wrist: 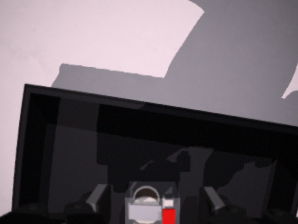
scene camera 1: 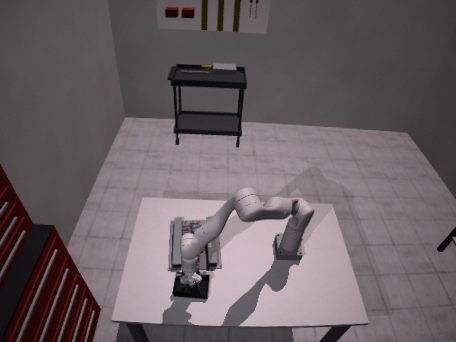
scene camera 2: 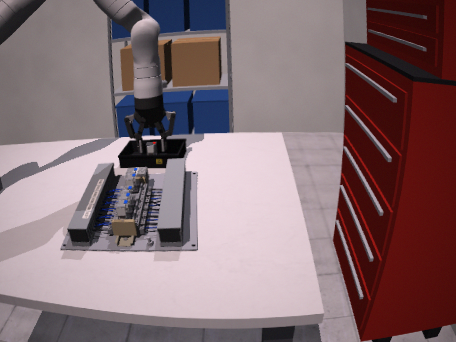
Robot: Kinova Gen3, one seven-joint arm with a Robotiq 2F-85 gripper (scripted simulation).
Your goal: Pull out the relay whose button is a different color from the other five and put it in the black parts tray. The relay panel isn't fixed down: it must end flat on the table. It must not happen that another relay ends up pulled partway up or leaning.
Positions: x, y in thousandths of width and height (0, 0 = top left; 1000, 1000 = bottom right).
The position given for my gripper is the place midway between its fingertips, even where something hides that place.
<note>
In view: my gripper (scene camera 2: 334, 443) and a black parts tray (wrist: 230, 645).
</note>
